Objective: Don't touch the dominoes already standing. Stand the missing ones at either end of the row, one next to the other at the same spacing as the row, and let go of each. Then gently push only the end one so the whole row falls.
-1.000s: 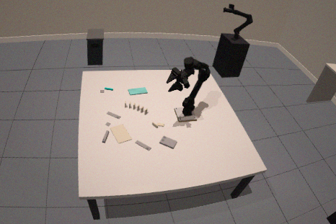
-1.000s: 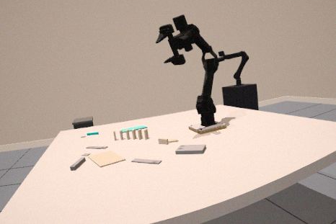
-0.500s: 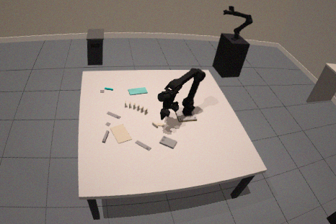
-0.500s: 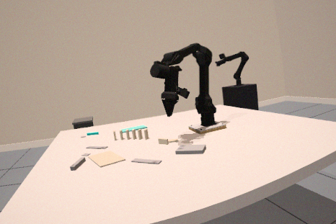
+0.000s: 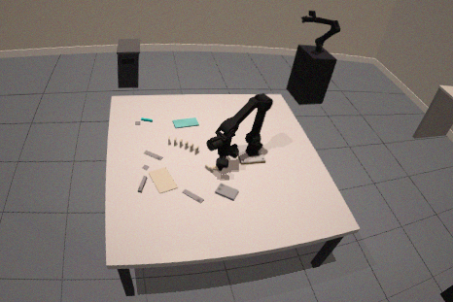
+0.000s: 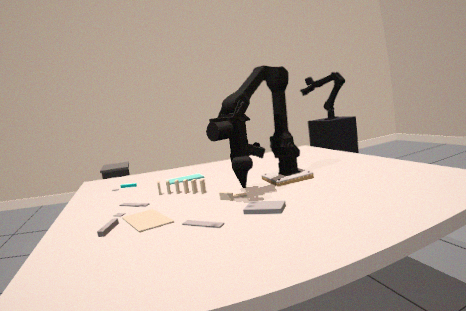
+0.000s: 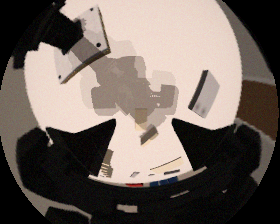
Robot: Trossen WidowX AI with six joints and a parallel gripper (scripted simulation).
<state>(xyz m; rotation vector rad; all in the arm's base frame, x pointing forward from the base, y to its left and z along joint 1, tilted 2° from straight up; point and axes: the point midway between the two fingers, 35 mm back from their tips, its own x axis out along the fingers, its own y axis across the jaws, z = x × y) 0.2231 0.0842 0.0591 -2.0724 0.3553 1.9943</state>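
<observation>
Right now my gripper tip is 320 mm short of the beige card, 30 mm to the right of it and 40 mm above it. Round my gripper tip: teal plate (100 mm ahead, 430 mm to the right, 40 mm below); flat grey strip (190 mm ahead, 160 mm to the left, 40 mm below); dark grey slab (10 mm ahead, 170 mm to the left, 30 mm below).
</observation>
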